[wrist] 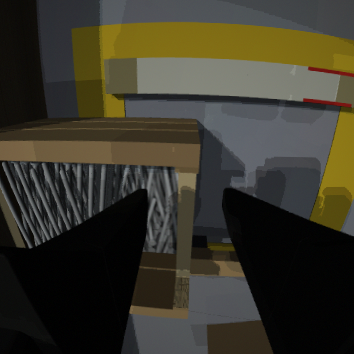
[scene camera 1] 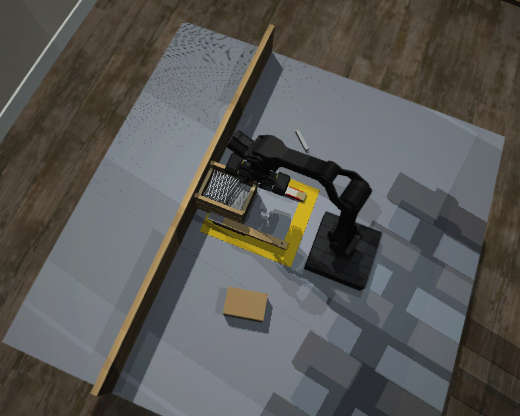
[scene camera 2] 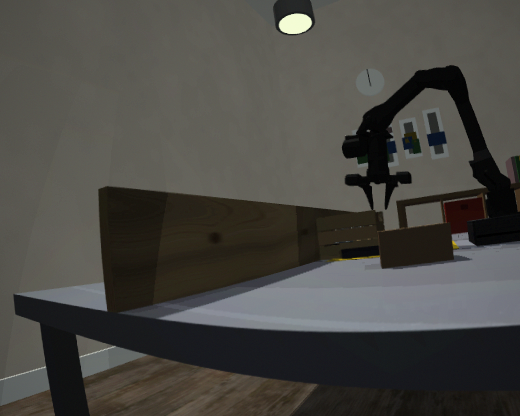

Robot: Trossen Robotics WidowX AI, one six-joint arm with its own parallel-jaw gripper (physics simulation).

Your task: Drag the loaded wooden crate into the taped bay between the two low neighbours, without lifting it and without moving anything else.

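Frame: origin at the arm's base, x back, y right, z up, level; metres.
Where they show: gripper, between the fingertips: [wrist: 185,197] [scene camera 1: 253,183] [scene camera 2: 379,209]; arm's base, origin of its link: [scene camera 1: 341,247] [scene camera 2: 504,215].
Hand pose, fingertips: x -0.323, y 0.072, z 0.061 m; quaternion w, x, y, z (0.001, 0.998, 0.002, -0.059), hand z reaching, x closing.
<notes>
Each offset is from my fingertips to the centre of the thing.
The wooden crate @[dy -0.040, dx -0.074, dz -0.061 m] [scene camera 1: 220,208] [scene camera 2: 347,225] [wrist: 100,150], loaded with thin grey metal rods, stands upright against the long board, at the bay's board-side end. Yellow tape [scene camera 1: 300,220] [wrist: 210,40] outlines the bay. One low neighbour, a brown strip @[dy -0.125, dx +0.030, dz -0.096 m] [scene camera 1: 250,231] [wrist: 215,265], lies along one side. The other, pale with red lines @[dy +0.062, dx +0.042, dz -0.110 m] [scene camera 1: 296,193] [wrist: 210,77], lies along the opposite side. My gripper [scene camera 2: 379,208] [wrist: 185,197] is partly open and empty, pointing down just above the crate's robot-side wall. In the wrist view its fingertips appear either side of that wall. The arm hides them in scene camera 1.
A long upright wooden board [scene camera 1: 165,245] [scene camera 2: 200,240] runs across the table behind the crate. A tan box @[dy -0.341, dx +0.110, dz -0.087 m] [scene camera 1: 245,304] [scene camera 2: 416,245] [wrist: 237,337] stands outside the bay, beyond the brown strip. A small white stick @[dy +0.249, dx +0.093, dz -0.111 m] [scene camera 1: 302,141] lies beyond the pale neighbour. The arm's black base [scene camera 1: 345,265] stands beside the bay.
</notes>
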